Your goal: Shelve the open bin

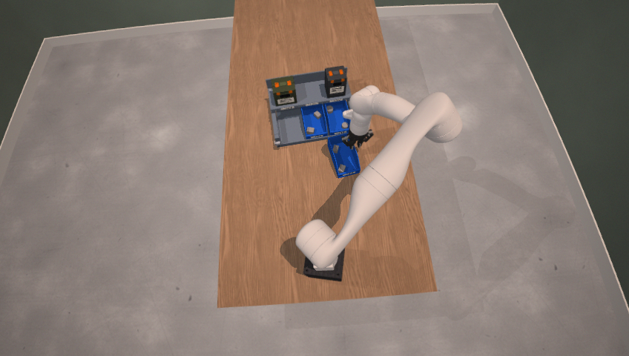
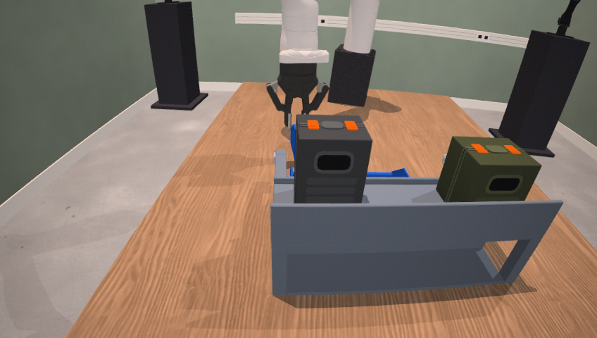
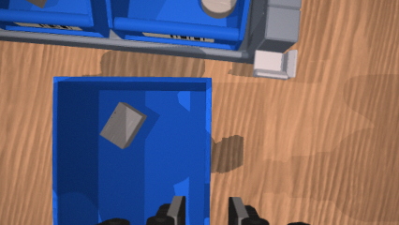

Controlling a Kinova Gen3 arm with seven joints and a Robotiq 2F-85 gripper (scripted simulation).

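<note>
My hand is 30 mm short of the grey part, 80 mm to the right of it and 90 mm above it. Also, from my hand: grey shelf (210 mm ahead, 180 mm to the left, 30 mm below).
</note>
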